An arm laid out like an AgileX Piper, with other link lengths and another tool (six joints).
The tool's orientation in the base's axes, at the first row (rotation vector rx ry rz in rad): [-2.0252 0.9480 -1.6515]
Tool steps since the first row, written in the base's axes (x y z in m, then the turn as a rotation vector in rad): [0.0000 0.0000 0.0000 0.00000 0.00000 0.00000]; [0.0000 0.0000 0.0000 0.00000 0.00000 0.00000]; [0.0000 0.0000 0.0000 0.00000 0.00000 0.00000]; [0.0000 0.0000 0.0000 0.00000 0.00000 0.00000]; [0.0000 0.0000 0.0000 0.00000 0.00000 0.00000]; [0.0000 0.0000 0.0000 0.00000 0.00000 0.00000]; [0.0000 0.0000 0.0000 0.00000 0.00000 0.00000]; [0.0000 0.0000 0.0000 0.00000 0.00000 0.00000]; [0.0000 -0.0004 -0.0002 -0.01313 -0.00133 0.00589]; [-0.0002 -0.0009 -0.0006 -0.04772 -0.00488 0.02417]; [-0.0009 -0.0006 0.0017 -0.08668 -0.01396 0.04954]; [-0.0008 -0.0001 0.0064 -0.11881 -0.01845 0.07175]
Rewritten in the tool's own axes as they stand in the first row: [0.0000 0.0000 0.0000 0.00000 0.00000 0.00000]; [0.0000 0.0000 0.0000 0.00000 0.00000 0.00000]; [0.0000 0.0000 0.0000 0.00000 0.00000 0.00000]; [0.0000 0.0000 0.0000 0.00000 0.00000 0.00000]; [0.0000 0.0000 0.0000 0.00000 0.00000 0.00000]; [0.0000 0.0000 0.0000 0.00000 0.00000 0.00000]; [0.0000 0.0000 0.0000 0.00000 0.00000 0.00000]; [0.0000 0.0000 0.0000 0.00000 0.00000 0.00000]; [0.0001 0.0004 0.0001 0.00394 0.00067 -0.01389]; [0.0002 0.0011 0.0001 0.01632 0.00067 -0.05117]; [0.0016 -0.0004 -0.0012 0.03720 0.00117 -0.09369]; [0.0046 -0.0039 -0.0024 0.05327 -0.00138 -0.12948]
